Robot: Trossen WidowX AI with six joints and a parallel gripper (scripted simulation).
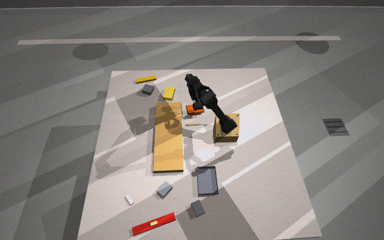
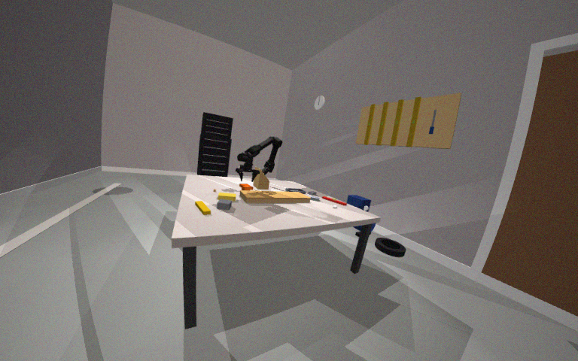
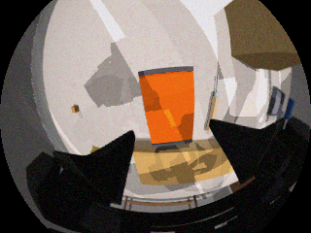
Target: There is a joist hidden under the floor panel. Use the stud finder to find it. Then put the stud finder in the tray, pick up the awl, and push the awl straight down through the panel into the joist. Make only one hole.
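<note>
My gripper tip is 70 mm above the stud finder and 10 mm short of it. The rest, counted from my gripper tip: green square 90 mm below, 20 mm ahead; grey block 350 mm ahead, 220 mm to the right, 70 mm below; awl 100 mm to the left, 80 mm below, 20 mm behind.
</note>
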